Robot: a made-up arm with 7 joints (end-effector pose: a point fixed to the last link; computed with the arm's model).
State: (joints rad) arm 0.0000 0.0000 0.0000 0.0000 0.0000 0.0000 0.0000
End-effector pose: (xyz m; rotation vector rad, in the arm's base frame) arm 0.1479 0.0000 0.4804 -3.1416 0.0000 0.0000
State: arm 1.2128 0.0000 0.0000 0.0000 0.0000 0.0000 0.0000
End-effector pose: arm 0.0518 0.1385 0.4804 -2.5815 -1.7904 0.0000
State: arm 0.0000 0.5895 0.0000 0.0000 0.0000 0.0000 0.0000
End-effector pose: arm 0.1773 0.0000 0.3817 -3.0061 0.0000 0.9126
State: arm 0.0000 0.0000 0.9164 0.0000 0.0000 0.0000 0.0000
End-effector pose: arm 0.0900 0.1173 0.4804 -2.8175 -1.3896 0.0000
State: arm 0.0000 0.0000 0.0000 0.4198 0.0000 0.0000 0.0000
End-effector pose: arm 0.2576 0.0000 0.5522 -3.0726 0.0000 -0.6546
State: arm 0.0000 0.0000 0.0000 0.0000 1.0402 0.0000 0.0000
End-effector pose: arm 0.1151 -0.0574 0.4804 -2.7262 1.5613 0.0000
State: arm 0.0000 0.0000 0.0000 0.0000 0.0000 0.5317 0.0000
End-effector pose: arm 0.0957 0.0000 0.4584 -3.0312 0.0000 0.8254
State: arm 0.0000 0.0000 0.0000 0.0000 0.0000 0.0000 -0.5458
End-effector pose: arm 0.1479 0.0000 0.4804 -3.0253 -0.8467 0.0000
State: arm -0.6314 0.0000 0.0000 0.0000 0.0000 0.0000 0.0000
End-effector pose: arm 0.1194 -0.0873 0.4804 -2.9863 0.9754 0.0000
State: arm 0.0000 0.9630 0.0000 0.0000 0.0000 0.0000 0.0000
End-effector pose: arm 0.1647 0.0000 0.3170 -2.7844 0.0000 1.4549
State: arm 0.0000 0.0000 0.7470 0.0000 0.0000 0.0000 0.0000
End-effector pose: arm 0.1085 0.1005 0.4804 -2.9250 -1.1463 0.0000
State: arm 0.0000 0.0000 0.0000 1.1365 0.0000 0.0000 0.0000
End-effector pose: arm 0.3481 0.0000 0.7534 -2.6479 0.0000 -1.6907
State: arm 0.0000 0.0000 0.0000 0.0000 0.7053 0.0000 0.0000
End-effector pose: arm 0.1320 -0.0431 0.4804 -2.9483 1.0851 0.0000
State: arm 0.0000 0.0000 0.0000 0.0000 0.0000 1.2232 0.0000
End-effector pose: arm 0.0242 0.0000 0.4739 -2.5721 0.0000 1.8038
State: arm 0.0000 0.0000 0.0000 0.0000 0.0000 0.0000 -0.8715
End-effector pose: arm 0.1479 0.0000 0.4804 -2.8480 -1.3260 0.0000
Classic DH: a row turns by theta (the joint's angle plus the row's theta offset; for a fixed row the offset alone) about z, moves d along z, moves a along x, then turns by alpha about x. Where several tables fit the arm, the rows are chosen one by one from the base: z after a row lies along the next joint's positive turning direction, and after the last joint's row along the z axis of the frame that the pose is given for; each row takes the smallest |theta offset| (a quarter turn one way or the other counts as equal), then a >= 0, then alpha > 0; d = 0 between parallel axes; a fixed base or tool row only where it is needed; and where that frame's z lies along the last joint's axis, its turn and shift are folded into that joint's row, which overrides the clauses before.
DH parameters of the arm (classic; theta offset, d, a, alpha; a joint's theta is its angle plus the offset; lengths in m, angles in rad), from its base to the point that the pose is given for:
joint 1: 0 0.3826 0 -1.5708
joint 2: 0 0 0 1.5708
joint 3: 0 0.3911 0.0342 1.5708
joint 4: 0 0 0.0472 1.5708
joint 5: 0 0.2084 0 1.5708
joint 6: 0 0 0.0665 -1.5708
joint 7: 0 0.0849 0 0

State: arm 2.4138 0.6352 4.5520 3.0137 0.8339 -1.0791 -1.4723
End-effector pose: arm -0.2696 0.1451 0.9016 0.5948 0.8022 -2.7540
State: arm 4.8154 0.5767 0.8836 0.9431 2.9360 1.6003 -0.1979
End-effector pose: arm 0.3026 -0.3202 0.5586 0.4308 0.8690 -0.4838
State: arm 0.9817 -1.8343 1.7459 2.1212 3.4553 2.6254 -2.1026
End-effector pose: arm -0.4119 -0.4250 0.2384 1.4376 -0.0600 1.6861
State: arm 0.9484 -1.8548 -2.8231 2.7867 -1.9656 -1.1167 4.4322
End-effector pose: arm -0.2096 -0.5005 0.1684 1.0050 1.5648 -0.4015
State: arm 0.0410 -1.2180 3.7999 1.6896 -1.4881 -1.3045 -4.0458
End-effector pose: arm -0.4605 -0.2155 0.4571 0.1277 1.5825 -2.4050
